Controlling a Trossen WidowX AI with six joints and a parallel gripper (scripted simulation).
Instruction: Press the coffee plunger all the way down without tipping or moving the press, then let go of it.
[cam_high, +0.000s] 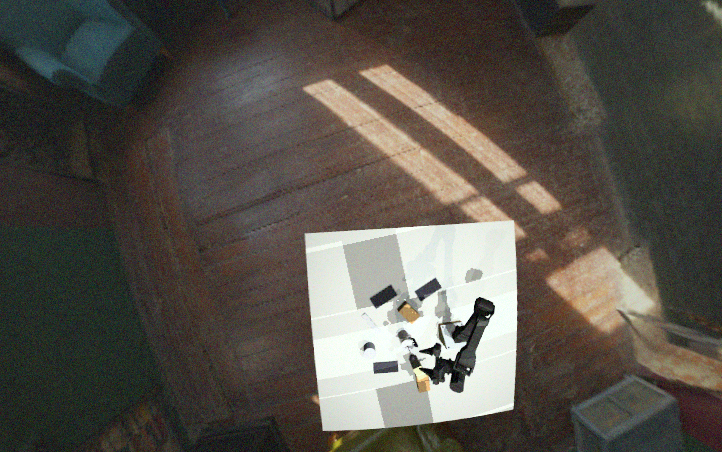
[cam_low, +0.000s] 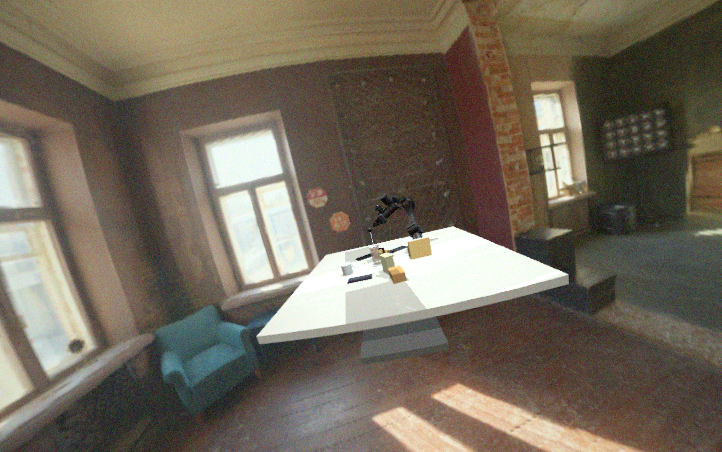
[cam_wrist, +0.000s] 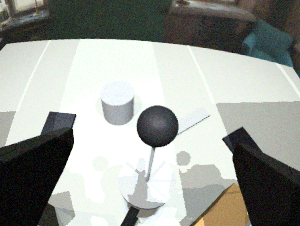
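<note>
Right now the coffee plunger is 90 mm below my gripper tip and 30 mm ahead of it. From my gripper tip the other things lie so: coffee press 150 mm below, 10 mm ahead; grey cylinder 240 mm below, 230 mm ahead, 60 mm to the left.
</note>
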